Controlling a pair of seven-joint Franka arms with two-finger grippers.
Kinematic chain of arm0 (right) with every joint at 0, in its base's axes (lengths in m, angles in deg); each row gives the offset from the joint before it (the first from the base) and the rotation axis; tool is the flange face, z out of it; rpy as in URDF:
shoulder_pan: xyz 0 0 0.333 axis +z
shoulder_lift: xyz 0 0 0 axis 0.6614 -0.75 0
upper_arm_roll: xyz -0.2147 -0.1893 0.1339 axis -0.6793 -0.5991 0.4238
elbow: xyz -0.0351 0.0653 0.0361 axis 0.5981 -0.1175 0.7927
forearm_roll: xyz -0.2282 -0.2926 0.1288 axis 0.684 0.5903 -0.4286
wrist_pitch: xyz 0 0 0 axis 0.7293 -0.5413 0.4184
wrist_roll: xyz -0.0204 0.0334 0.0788 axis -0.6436 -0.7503 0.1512
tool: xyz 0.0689 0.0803 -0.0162 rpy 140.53 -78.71 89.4
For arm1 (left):
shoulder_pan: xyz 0 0 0.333 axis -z
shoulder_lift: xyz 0 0 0 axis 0.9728 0.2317 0
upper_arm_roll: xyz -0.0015 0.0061 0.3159 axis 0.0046 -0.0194 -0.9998
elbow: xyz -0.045 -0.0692 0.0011 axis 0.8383 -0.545 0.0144
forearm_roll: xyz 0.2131 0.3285 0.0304 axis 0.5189 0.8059 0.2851
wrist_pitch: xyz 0 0 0 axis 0.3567 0.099 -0.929
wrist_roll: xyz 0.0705 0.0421 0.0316 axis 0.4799 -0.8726 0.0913
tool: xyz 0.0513 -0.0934 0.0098 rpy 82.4 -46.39 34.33
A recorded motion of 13 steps. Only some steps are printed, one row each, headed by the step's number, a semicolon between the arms.
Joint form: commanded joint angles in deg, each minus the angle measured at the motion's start. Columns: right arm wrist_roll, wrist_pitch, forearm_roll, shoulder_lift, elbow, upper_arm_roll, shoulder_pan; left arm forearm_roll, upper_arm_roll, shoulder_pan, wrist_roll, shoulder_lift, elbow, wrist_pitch.
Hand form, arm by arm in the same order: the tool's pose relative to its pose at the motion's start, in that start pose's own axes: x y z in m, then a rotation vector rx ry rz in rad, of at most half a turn. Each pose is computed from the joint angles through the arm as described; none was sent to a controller.
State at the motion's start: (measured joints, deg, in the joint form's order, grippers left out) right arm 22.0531 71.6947 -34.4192 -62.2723 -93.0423 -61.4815 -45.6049; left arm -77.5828 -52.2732 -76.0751 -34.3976 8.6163 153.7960 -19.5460
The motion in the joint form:
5: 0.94 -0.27 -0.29 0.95 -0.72 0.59 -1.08; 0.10 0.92 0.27 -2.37 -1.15 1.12 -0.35
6: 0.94 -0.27 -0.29 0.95 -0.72 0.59 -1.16; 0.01 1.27 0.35 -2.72 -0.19 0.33 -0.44
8: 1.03 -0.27 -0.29 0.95 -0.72 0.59 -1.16; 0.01 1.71 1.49 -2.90 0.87 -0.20 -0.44
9: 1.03 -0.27 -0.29 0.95 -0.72 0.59 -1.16; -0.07 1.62 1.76 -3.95 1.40 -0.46 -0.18
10: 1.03 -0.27 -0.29 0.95 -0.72 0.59 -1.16; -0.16 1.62 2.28 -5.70 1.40 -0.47 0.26
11: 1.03 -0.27 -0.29 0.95 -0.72 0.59 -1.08; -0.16 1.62 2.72 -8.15 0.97 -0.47 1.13
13: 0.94 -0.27 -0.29 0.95 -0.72 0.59 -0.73; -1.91 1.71 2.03 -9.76 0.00 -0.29 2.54
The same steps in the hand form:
5: -0.0060 0.0034 -0.0025 0.0047 -0.0002 -0.0079; -0.0073 0.0096 -0.0025 -0.0016 0.0061 -0.0209
6: -0.0061 0.0042 -0.0026 0.0047 -0.0002 -0.0065; -0.0028 0.0152 0.0003 -0.0017 0.0046 -0.0193
8: -0.0061 0.0042 -0.0026 0.0047 -0.0002 -0.0081; -0.0004 0.0322 0.0066 0.0026 -0.0042 0.0050
9: -0.0061 0.0042 -0.0026 0.0047 -0.0002 -0.0081; 0.0015 0.0350 0.0102 0.0044 -0.0133 -0.0101
10: -0.0061 0.0042 -0.0026 0.0047 -0.0002 -0.0081; -0.0006 0.0402 0.0108 0.0056 -0.0207 -0.0315
11: -0.0060 0.0034 -0.0025 0.0047 -0.0002 -0.0095; -0.0055 0.0436 0.0079 0.0082 -0.0281 -0.0665
13: -0.0057 0.0002 -0.0025 0.0046 -0.0003 -0.0140; -0.0127 0.0390 0.0018 -0.0200 -0.0472 -0.1010

